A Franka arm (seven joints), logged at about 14 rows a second.
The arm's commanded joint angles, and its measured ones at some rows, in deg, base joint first. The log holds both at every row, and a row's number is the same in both.
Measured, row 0: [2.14, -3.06, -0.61, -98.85, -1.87, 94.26, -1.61]
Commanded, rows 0 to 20: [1.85, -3.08, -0.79, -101.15, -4.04, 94.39, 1.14]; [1.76, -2.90, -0.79, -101.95, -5.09, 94.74, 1.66]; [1.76, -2.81, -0.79, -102.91, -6.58, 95.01, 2.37]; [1.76, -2.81, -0.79, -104.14, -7.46, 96.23, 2.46]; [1.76, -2.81, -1.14, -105.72, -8.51, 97.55, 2.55]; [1.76, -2.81, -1.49, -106.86, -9.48, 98.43, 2.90]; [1.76, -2.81, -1.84, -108.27, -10.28, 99.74, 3.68]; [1.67, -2.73, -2.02, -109.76, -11.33, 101.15, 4.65]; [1.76, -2.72, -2.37, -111.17, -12.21, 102.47, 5.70]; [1.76, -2.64, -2.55, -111.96, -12.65, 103.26, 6.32]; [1.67, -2.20, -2.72, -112.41, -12.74, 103.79, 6.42]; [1.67, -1.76, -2.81, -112.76, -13.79, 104.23, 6.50]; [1.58, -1.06, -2.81, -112.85, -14.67, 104.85, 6.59]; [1.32, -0.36, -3.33, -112.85, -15.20, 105.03, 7.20]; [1.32, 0.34, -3.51, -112.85, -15.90, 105.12, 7.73]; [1.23, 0.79, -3.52, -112.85, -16.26, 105.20, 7.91]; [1.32, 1.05, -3.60, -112.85, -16.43, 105.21, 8.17]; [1.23, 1.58, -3.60, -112.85, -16.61, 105.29, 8.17]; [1.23, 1.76, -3.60, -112.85, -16.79, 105.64, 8.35]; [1.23, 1.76, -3.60, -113.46, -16.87, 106.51, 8.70]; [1.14, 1.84, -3.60, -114.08, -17.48, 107.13, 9.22]
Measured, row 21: [1.23, 1.95, -3.69, -112.88, -15.19, 105.55, 6.87]
